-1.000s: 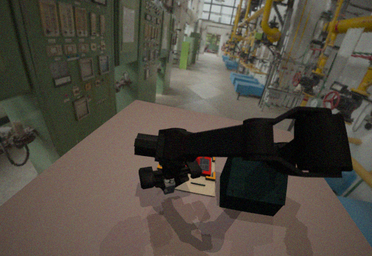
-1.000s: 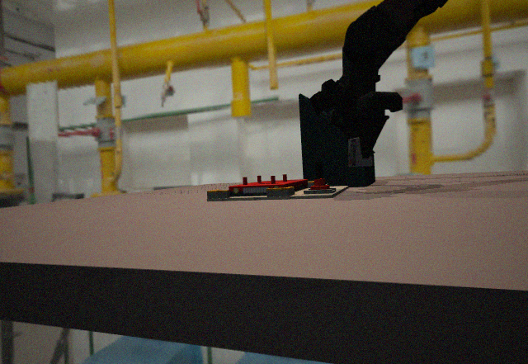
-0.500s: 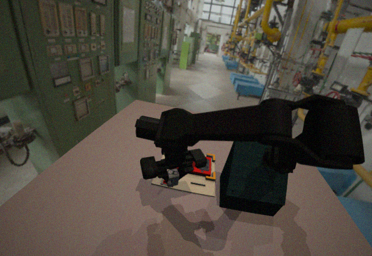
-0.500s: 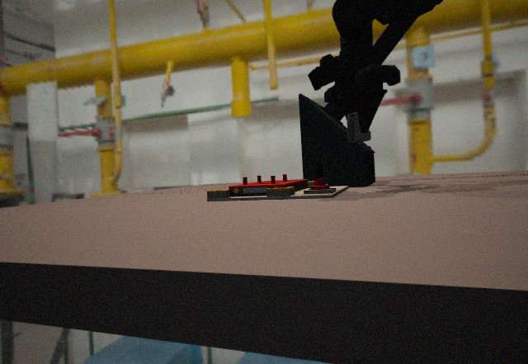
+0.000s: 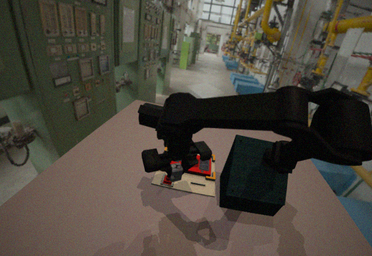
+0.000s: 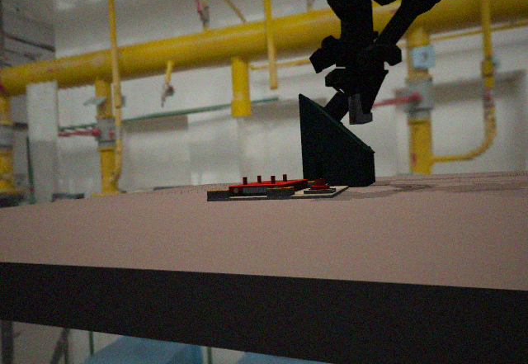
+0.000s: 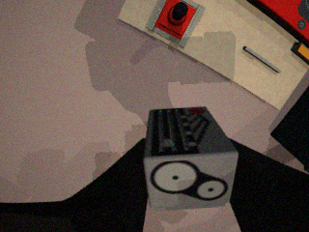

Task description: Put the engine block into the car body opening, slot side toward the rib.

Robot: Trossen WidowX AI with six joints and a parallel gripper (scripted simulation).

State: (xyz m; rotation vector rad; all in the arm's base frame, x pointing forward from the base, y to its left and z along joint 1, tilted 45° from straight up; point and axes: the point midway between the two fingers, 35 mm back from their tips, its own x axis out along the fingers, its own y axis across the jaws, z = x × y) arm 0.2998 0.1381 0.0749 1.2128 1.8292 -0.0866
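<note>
Right now the dark peg is 110 mm below my gripper tip, 70 mm to the right of it and 40 mm ahead of it. The rest, counted from my gripper tip: grey engine block 10 mm above; then beige base plate 180 mm to the right, 130 mm below.
</note>
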